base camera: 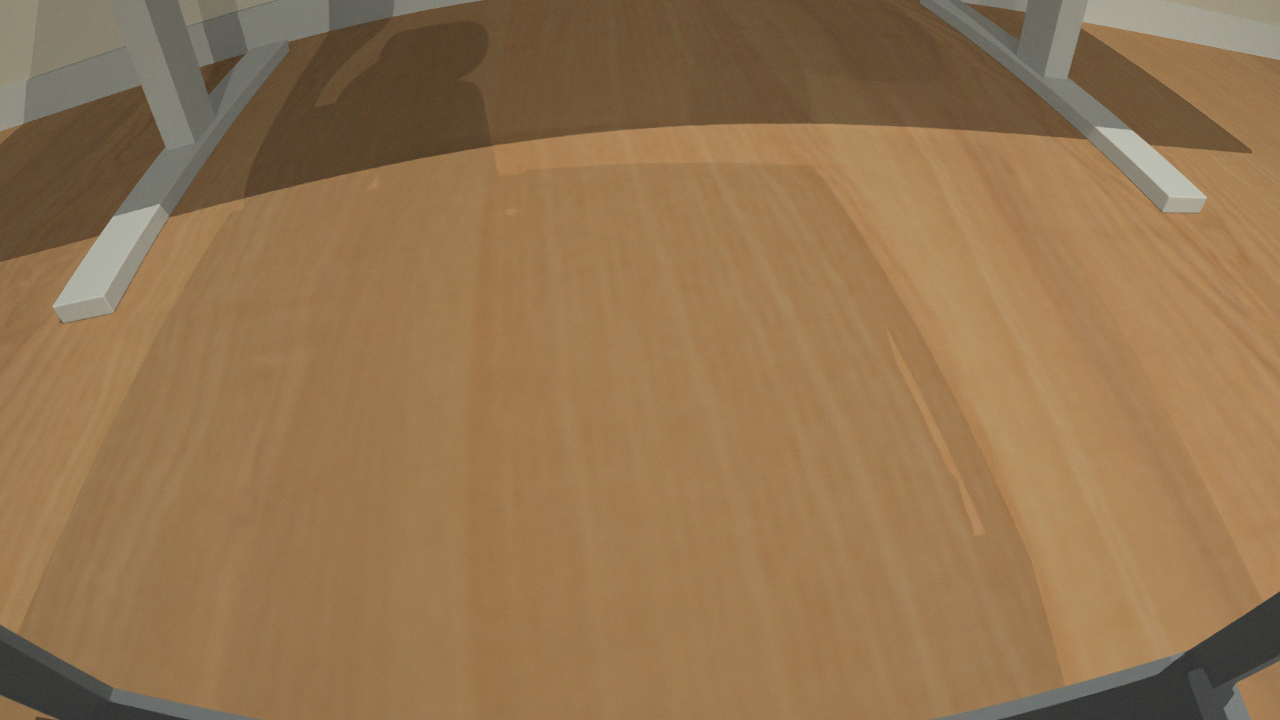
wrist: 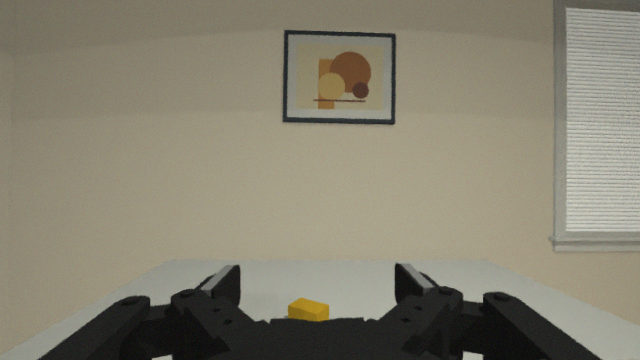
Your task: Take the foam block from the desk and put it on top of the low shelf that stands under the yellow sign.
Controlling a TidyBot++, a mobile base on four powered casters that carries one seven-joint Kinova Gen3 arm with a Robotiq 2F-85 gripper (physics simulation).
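Note:
The yellow foam block lies on the pale desk in the wrist view, low and a little left of the middle. Its lower part is hidden behind the gripper's body. My gripper is open, with its fingers wide apart and nothing between the pads. The block shows beyond the gripper, apart from it. The low shelf and the yellow sign do not show in either view.
In the base camera view, the desk's left foot and right foot stand on the wooden floor ahead of the base. A framed picture and a window with blinds are on the wall behind the desk.

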